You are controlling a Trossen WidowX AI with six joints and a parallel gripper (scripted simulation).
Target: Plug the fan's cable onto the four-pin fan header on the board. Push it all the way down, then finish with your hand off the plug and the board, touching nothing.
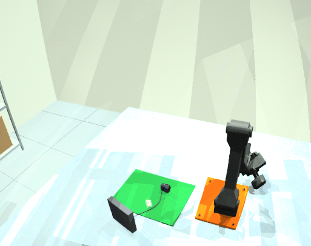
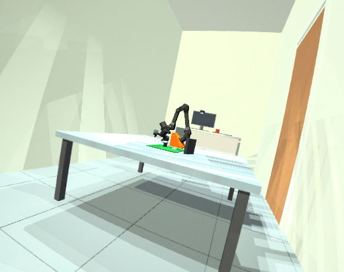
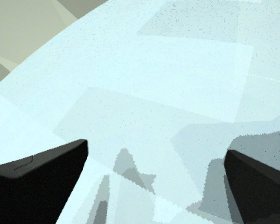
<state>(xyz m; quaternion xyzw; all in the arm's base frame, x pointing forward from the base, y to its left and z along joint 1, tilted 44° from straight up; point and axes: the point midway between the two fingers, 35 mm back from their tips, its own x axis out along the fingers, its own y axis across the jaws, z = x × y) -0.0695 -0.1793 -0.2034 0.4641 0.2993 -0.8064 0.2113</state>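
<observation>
Now: gripper tip 38 cm short of the dark grey fan plug and 25 cm to the right of it. Round my gripper tip: fan 47 cm to the left, 45 cm ahead, 4 cm above; green board 42 cm ahead, 29 cm to the left, 3 cm below; white four-pin header 41 cm ahead, 34 cm to the left, 2 cm below.
</observation>
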